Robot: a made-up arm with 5 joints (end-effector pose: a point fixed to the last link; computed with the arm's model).
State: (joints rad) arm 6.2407 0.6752 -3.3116 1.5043 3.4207
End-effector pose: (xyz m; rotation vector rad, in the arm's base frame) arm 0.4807 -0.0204 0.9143 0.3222 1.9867 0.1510
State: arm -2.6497 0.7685 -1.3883 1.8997 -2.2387
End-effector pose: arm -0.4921 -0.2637 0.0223 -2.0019 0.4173 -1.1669
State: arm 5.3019 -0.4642 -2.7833 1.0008 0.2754
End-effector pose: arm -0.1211 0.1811 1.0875 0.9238 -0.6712 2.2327
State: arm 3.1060 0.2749 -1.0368 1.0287 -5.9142
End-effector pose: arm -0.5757 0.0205 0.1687 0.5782 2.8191 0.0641
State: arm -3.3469 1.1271 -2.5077 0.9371 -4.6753
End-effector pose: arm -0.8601 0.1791 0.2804 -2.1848 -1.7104 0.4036
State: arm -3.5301 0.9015 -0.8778 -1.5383 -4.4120
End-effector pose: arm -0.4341 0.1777 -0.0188 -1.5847 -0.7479 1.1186
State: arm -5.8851 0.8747 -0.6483 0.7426 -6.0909
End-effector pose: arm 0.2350 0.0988 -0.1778 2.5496 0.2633 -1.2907
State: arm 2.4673 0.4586 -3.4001 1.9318 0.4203
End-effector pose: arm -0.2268 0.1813 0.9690 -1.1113 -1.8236 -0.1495
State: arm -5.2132 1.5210 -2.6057 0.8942 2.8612
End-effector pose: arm 0.4110 0.7509 -0.0070 -1.8525 2.3135 0.1089
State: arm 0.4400 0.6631 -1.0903 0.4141 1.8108
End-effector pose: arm 0.5384 0.2535 -0.0076 -2.4229 1.9811 -0.0088
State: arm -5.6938 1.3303 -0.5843 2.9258 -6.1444
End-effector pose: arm 0.0678 0.0454 -0.0573 -0.6635 -0.1521 -2.3431
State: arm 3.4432 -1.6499 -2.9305 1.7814 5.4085
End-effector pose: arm 0.7889 0.2454 0.3181 0.1927 -0.2889 -0.5674
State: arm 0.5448 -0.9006 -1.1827 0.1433 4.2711
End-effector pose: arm 0.1570 0.0952 0.8786 0.3853 1.2800 1.4488
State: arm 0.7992 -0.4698 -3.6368 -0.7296 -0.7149
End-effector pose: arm -0.4176 -0.4293 0.6454 1.6818 1.5890 -2.0418
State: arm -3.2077 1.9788 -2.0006 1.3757 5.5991
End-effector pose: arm -0.3200 0.0212 -0.4906 -0.5534 1.7337 -0.5358
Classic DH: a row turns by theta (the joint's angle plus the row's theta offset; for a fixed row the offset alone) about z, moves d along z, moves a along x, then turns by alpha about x. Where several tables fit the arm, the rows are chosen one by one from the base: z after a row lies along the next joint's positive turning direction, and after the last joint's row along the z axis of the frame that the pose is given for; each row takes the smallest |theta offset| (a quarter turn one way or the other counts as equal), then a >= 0, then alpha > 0; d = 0 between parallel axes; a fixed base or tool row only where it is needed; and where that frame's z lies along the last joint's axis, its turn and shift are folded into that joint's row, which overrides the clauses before.
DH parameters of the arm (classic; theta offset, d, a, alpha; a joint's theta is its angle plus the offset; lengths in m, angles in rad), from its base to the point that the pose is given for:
joint 1: 0 0.2273 0 -1.5708
joint 2: -1.385 0 0.3297 0
joint 3: -0.4083 0 -0.4676 0
joint 4: -1.3483 0 -0.0637 1.5708
joint 5: 3.1416 0.0813 0 0

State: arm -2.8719 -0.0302 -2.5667 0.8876 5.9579
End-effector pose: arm -0.2611 -0.0722 1.0709 0.4199 -1.3695 -0.0457
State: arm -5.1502 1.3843 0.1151 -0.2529 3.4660
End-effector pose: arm -0.0740 -0.1581 0.0058 0.7950 -1.8580 0.9674
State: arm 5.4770 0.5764 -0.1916 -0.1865 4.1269
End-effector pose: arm 0.1374 -0.1433 -0.0879 -2.2983 -1.8398 0.0262
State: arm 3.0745 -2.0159 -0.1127 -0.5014 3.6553
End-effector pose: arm 0.0021 -0.0001 0.5738 0.6725 -0.2010 -2.6173
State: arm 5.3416 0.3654 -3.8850 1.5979 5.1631
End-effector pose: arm -0.0218 0.0300 0.9817 1.2694 0.1136 0.9376
